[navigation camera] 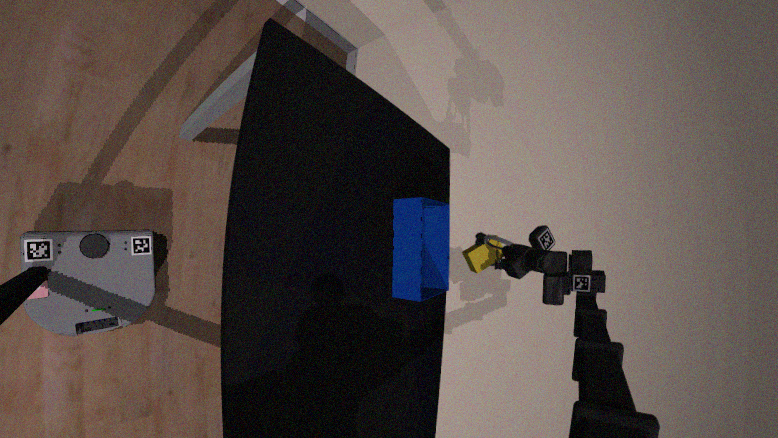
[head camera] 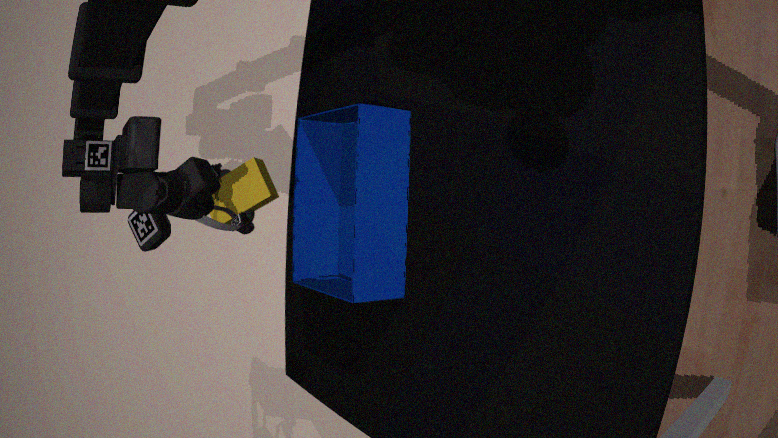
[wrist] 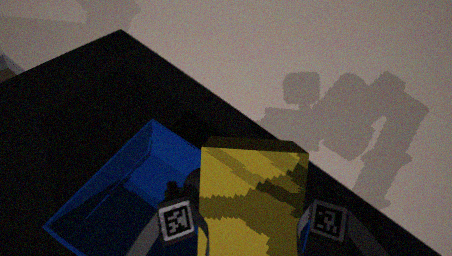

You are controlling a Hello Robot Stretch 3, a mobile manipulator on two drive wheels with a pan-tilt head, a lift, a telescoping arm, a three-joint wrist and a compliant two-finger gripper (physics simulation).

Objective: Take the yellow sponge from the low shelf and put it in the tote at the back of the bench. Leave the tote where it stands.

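Where they show: gripper, fingertip midpoint: [navigation camera: 485, 250] [head camera: 236, 198]; robot's base at its link origin: [navigation camera: 95, 244].
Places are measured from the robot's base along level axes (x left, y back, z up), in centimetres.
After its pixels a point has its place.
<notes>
The yellow sponge [head camera: 253, 184] @(y 4.2, x -72.5, z 101.5 cm) [navigation camera: 479, 258] @(y 4.0, x -73.0, z 102.0 cm) [wrist: 252, 175] is held between the two fingers of my gripper [head camera: 234, 196] @(y 2.4, x -78.5, z 102.0 cm) [navigation camera: 489, 252] @(y 2.4, x -78.5, z 102.0 cm) [wrist: 248, 185] @(y 2.4, x -78.5, z 102.0 cm), with its far end sticking out past the fingertips. The open-topped blue tote [head camera: 381, 201] @(y 2.0, x -69.3, z 81.4 cm) [navigation camera: 407, 250] @(y 2.1, x -69.3, z 81.5 cm) [wrist: 172, 145] stands at the back edge of the black bench [head camera: 517, 272] @(y -7.5, x -46.7, z 76.2 cm) [navigation camera: 326, 163] @(y -20.0, x -43.1, z 76.2 cm) [wrist: 75, 100]. The sponge and gripper appear beside the tote, against the wall, in the head and navigation views. In the wrist view the sponge hides the tote's right part. One fingertip is hidden in the head view. The low shelf is not identifiable.
A pale wall [head camera: 163, 326] @(y -25.0, x -116.2, z 107.9 cm) [navigation camera: 653, 136] @(y -34.6, x -117.2, z 156.5 cm) [wrist: 225, 40] rises behind the bench. My arm [head camera: 108, 43] @(y 8.6, x -30.4, z 128.5 cm) [navigation camera: 601, 375] @(y 8.6, x -28.9, z 127.9 cm) extends along the wall side. My base [navigation camera: 92, 282] @(y 10.5, x 0.9, z 16.0 cm) stands on the wooden floor before the bench. A grey bar [head camera: 699, 408] @(y -42.0, x -29.8, z 24.3 cm) [navigation camera: 223, 100] @(y -42.1, x -28.9, z 46.0 cm) shows by the bench's front edge.
</notes>
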